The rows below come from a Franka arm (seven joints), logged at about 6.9 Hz.
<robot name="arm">
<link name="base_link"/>
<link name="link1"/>
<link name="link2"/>
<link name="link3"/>
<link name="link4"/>
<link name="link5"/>
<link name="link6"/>
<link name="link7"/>
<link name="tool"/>
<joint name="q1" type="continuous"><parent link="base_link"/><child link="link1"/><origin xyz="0 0 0.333"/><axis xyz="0 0 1"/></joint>
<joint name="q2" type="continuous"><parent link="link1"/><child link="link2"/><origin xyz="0 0 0"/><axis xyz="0 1 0"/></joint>
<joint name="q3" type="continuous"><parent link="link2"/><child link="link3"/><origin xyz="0 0 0.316"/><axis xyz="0 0 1"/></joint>
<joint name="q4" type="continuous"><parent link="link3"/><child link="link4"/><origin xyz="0.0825 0 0"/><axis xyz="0 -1 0"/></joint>
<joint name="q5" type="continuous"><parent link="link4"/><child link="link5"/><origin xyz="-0.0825 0 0.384"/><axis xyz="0 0 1"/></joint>
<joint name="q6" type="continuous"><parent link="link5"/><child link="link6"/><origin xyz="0 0 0"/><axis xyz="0 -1 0"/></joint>
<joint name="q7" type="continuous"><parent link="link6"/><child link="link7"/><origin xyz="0.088 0 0"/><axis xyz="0 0 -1"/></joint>
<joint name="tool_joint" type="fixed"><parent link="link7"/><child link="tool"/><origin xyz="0 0 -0.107" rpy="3.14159 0 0"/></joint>
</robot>
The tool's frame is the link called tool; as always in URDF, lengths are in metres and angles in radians. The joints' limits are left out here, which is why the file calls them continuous.
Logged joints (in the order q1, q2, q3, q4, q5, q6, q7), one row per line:
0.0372, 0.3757, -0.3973, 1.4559, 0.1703, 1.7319, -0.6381
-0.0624, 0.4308, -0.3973, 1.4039, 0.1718, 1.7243, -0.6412
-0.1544, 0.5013, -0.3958, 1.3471, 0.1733, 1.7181, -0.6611
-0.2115, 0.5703, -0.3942, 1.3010, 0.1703, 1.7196, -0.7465
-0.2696, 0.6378, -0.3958, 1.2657, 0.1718, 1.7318, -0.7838
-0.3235, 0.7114, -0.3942, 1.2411, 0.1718, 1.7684, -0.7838
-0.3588, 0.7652, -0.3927, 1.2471, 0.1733, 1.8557, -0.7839
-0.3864, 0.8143, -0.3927, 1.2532, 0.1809, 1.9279, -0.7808
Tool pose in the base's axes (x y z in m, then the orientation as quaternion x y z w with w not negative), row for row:
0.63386, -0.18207, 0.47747, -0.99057, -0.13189, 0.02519, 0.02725
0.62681, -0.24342, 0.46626, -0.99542, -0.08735, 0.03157, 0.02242
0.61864, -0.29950, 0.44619, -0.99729, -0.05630, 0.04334, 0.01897
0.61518, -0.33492, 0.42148, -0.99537, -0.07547, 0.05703, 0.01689
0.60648, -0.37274, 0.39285, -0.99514, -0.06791, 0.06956, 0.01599
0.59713, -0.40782, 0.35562, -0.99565, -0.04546, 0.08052, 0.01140
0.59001, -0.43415, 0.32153, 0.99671, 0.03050, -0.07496, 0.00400
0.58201, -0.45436, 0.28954, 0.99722, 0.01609, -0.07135, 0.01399
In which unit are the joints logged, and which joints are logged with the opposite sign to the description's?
The joints are logged in radians. Opposite sign: q4.
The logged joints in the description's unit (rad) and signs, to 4 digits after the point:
0.0372, 0.3757, -0.3973, -1.4559, 0.1703, 1.7319, -0.6381
-0.0624, 0.4308, -0.3973, -1.4039, 0.1718, 1.7243, -0.6412
-0.1544, 0.5013, -0.3958, -1.3471, 0.1733, 1.7181, -0.6611
-0.2115, 0.5703, -0.3942, -1.3010, 0.1703, 1.7196, -0.7465
-0.2696, 0.6378, -0.3958, -1.2657, 0.1718, 1.7318, -0.7838
-0.3235, 0.7114, -0.3942, -1.2411, 0.1718, 1.7684, -0.7838
-0.3588, 0.7652, -0.3927, -1.2471, 0.1733, 1.8557, -0.7839
-0.3864, 0.8143, -0.3927, -1.2532, 0.1809, 1.9279, -0.7808

